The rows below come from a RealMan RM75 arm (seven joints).
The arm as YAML. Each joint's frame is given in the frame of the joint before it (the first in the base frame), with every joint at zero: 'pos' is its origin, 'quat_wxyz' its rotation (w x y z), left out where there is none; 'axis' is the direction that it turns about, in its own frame. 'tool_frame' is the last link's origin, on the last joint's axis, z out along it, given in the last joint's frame.
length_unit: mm
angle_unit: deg
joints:
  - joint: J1
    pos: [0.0, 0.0, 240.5]
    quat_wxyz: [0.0, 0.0, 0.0, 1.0]
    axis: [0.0, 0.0, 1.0]
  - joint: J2
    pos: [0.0, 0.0, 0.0]
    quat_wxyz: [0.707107, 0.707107, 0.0, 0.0]
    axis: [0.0, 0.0, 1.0]
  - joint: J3
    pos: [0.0, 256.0, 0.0]
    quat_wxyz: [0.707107, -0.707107, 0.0, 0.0]
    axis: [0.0, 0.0, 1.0]
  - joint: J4
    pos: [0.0, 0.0, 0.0]
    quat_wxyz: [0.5, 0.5, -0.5, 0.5]
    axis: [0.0, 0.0, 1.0]
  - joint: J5
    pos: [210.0, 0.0, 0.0]
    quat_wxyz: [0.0, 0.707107, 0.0, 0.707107]
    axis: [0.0, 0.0, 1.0]
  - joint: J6
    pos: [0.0, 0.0, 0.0]
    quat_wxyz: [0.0, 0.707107, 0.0, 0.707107]
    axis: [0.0, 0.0, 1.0]
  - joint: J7
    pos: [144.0, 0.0, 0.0]
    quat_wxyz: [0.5, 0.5, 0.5, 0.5]
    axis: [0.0, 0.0, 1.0]
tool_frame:
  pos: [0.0, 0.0, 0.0]
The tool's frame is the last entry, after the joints.
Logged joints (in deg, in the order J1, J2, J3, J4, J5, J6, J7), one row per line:
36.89 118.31 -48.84 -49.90 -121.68 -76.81 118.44
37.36 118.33 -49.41 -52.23 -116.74 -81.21 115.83
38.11 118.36 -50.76 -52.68 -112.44 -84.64 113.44
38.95 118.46 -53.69 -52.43 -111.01 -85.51 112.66
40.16 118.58 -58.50 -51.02 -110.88 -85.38 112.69
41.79 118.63 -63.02 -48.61 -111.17 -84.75 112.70
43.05 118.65 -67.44 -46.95 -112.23 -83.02 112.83
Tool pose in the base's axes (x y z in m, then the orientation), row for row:
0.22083 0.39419 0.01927 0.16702 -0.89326 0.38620 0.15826
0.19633 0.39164 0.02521 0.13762 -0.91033 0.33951 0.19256
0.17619 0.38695 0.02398 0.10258 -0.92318 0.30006 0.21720
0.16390 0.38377 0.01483 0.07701 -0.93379 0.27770 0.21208
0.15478 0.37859 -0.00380 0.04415 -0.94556 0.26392 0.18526
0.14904 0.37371 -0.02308 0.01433 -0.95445 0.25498 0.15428
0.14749 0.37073 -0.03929 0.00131 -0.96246 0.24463 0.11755
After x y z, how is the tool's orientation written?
As a quaternion, w x y z.
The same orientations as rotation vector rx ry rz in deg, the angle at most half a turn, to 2 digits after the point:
-145.66 62.97 25.81
-150.89 56.28 31.92
-156.13 50.75 36.73
-160.31 47.67 36.41
-165.58 46.21 32.44
-170.25 45.48 27.52
-173.10 44.00 21.14

